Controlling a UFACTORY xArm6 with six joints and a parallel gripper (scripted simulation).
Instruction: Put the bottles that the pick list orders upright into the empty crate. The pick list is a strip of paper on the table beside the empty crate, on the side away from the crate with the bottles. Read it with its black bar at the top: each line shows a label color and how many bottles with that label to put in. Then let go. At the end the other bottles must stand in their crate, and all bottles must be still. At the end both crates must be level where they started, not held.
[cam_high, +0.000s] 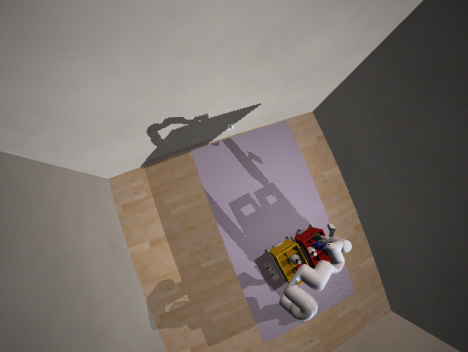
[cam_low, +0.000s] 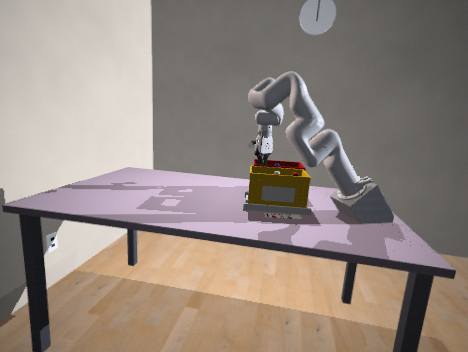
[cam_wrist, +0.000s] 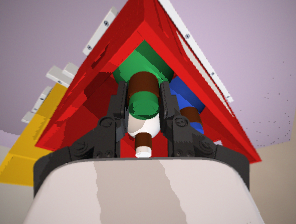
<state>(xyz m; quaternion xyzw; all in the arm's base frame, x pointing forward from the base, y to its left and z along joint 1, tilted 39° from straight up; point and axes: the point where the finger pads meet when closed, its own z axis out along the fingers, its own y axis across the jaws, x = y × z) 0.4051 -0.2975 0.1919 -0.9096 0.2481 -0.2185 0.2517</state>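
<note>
My gripper is now 70 mm above the green-label bottle. From my hand the other things lie so: red crate: 100 mm behind, 90 mm below, 10 mm to the left; blue-label bottle: 80 mm below, 80 mm behind, 30 mm to the right; white bottle: 190 mm to the left, 150 mm behind, 80 mm below.
</note>
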